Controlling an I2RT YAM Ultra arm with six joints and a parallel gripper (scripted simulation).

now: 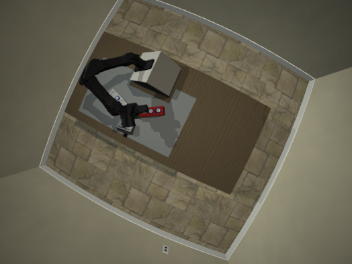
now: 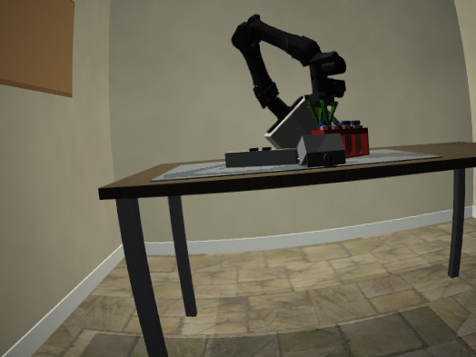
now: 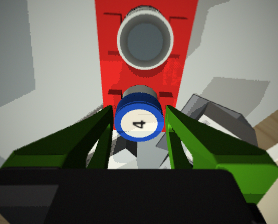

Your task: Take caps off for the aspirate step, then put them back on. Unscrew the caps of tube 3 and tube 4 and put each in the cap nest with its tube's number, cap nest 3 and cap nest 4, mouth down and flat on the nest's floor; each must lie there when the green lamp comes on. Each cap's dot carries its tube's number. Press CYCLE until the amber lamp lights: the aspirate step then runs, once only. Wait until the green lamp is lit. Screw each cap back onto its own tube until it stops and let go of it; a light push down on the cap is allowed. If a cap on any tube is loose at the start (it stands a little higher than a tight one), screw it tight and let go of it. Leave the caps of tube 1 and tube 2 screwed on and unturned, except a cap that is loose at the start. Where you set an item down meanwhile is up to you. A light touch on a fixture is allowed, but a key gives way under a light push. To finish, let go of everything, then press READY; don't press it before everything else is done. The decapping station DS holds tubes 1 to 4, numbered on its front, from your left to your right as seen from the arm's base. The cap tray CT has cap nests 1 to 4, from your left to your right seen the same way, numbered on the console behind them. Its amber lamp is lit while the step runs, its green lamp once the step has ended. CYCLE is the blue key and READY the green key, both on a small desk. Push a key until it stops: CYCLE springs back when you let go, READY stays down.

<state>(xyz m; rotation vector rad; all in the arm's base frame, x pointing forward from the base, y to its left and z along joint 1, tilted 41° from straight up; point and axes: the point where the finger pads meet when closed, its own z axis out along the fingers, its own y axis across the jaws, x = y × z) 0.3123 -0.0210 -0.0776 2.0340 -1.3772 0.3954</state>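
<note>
My hand is right at the cap 4. Also, from my hand: blue key: 110 mm ahead, 50 mm to the right, 50 mm below; cap 2: 100 mm to the left, 40 mm behind; green key: 110 mm ahead, 90 mm to the right, 50 mm below.
</note>
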